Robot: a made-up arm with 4 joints.
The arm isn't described. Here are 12 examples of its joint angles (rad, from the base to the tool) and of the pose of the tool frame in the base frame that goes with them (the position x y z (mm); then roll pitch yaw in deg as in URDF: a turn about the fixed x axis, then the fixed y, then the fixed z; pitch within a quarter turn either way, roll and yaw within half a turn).
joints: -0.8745 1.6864 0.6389 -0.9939
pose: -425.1 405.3 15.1 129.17 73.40 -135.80
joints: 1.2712 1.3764 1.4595 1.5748
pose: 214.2 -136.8 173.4 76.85 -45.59 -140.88
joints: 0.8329 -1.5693 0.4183 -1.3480
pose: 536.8 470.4 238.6 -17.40 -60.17 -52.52
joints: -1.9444 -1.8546 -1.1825 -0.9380
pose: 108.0 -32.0 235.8 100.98 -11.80 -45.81
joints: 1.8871 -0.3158 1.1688 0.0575
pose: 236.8 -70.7 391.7 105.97 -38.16 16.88
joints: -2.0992 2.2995 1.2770 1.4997
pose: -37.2 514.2 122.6 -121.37 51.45 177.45
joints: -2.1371 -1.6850 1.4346 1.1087
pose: 49.2 193.3 -30.4 -23.85 61.08 4.53
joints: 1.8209 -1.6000 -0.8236 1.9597
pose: 574.9 577.3 267.8 26.30 50.49 -62.02
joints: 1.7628 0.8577 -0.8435 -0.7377
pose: 40.9 -146.9 23.6 -107.41 2.86 -108.81
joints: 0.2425 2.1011 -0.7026 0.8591
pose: -344.7 22.7 236.8 83.71 14.74 121.79
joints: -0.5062 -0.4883 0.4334 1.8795
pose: 475.1 -132.6 -27.8 -118.92 55.78 57.25
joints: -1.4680 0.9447 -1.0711 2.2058
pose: -82.7 905.1 -65.6 -166.80 -62.78 -148.07
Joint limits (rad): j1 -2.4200..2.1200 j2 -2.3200..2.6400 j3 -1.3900..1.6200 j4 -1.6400..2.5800
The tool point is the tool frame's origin. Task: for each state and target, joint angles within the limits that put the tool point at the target. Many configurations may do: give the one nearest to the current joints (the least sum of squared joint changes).
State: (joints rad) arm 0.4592 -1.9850 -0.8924 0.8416
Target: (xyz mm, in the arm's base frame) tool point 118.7 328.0 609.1
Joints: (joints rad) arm 1.1168 -2.3200 -0.0544 1.4585
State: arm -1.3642 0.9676 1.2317 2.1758
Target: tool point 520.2 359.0 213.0
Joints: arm -2.2215 0.4725 1.6200 2.2934
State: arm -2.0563 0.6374 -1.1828 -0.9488
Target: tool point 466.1 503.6 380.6
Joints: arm -1.5876 0.0666 -0.5301 -1.6400
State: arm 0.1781 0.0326 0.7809 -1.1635
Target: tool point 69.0 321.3 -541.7
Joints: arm -0.1835 0.7032 0.8604 -1.5067
